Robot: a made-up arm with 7 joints. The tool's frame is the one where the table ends. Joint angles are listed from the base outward.
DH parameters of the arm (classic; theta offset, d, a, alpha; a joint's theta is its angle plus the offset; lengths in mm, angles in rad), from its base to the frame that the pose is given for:
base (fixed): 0 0 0 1.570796
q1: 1.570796 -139.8 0 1.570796
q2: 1.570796 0 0 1.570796
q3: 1.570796 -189.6 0 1.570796
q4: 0 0 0 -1.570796
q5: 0 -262.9 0 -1.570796
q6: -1.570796 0 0 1.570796
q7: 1.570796 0 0 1.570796
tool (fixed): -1.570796 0 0 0
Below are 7 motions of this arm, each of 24 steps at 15 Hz.
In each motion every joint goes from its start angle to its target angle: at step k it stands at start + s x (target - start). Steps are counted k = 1, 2, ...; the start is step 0. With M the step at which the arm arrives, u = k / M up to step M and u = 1 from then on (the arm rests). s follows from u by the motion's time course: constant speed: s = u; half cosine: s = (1 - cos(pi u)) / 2; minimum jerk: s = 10 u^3 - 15 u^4 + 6 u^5.
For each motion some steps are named. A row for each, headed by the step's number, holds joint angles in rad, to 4 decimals.
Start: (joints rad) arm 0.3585 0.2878 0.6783 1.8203 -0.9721 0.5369 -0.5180
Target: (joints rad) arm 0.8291 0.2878 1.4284 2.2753 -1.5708 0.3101 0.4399
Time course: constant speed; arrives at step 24
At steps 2, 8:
2: 0.3977 0.2878 0.7408 1.8582 -1.0220 0.5180 -0.4382
8: 0.5154 0.2878 0.9283 1.9720 -1.1717 0.4613 -0.1987

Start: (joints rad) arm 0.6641 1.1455 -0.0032 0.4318 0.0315 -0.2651 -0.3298
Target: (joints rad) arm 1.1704 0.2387 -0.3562 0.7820 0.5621 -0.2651 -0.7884
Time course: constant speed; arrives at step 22
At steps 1, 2, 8, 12, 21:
1: 0.6871 1.1043 -0.0192 0.4477 0.0556 -0.2651 -0.3506
2: 0.7101 1.0631 -0.0353 0.4636 0.0797 -0.2651 -0.3715
8: 0.8482 0.8158 -0.1316 0.5591 0.2244 -0.2651 -0.4966
12: 0.9403 0.6509 -0.1957 0.6228 0.3209 -0.2651 -0.5799
21: 1.1474 0.2799 -0.3402 0.7661 0.5380 -0.2651 -0.7676

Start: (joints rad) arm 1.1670 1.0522 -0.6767 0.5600 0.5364 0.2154 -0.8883
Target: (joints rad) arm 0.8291 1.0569 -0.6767 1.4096 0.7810 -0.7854 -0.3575
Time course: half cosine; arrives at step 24
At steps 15, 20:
15: 0.9334 1.0554 -0.6767 1.1474 0.7055 -0.4765 -0.5213
20: 0.8517 1.0566 -0.6767 1.3527 0.7646 -0.7184 -0.3931

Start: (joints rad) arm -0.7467 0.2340 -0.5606 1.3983 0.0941 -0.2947 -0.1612
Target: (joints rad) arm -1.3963 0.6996 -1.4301 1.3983 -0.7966 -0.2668 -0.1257
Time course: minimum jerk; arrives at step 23
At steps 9, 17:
9: -0.9432 0.3749 -0.8236 1.3983 -0.1754 -0.2863 -0.1505
17: -1.3214 0.6459 -1.3298 1.3983 -0.6939 -0.2700 -0.1298

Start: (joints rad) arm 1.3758 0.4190 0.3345 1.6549 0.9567 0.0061 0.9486
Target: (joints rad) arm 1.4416 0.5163 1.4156 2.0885 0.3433 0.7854 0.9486
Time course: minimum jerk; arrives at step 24
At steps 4, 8, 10, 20, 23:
4: 1.3781 0.4225 0.3729 1.6703 0.9349 0.0338 0.9486
8: 1.3896 0.4394 0.5614 1.7459 0.8280 0.1697 0.9486
10: 1.3986 0.4527 0.7092 1.8052 0.7441 0.2762 0.9486
20: 1.4393 0.5128 1.3772 2.0731 0.3651 0.7577 0.9486
23: 1.4416 0.5162 1.4149 2.0882 0.3437 0.7849 0.9486

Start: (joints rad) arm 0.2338 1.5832 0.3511 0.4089 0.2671 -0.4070 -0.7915
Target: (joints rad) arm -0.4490 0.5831 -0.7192 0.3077 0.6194 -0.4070 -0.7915
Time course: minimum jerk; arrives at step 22
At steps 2, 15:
2: 0.2293 1.5767 0.3441 0.4082 0.2694 -0.4070 -0.7915
15: -0.3207 0.7711 -0.5180 0.3267 0.5532 -0.4070 -0.7915

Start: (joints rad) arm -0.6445 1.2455 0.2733 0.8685 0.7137 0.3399 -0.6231
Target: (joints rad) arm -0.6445 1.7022 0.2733 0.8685 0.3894 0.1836 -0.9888
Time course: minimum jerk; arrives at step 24
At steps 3, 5, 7, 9, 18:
3: -0.6445 1.2528 0.2733 0.8685 0.7085 0.3374 -0.6290
5: -0.6445 1.2750 0.2733 0.8685 0.6928 0.3298 -0.6467
7: -0.6445 1.3150 0.2733 0.8685 0.6643 0.3161 -0.6788
9: -0.6445 1.3712 0.2733 0.8685 0.6245 0.2969 -0.7237
18: -0.6445 1.6549 0.2733 0.8685 0.4230 0.1998 -0.9509

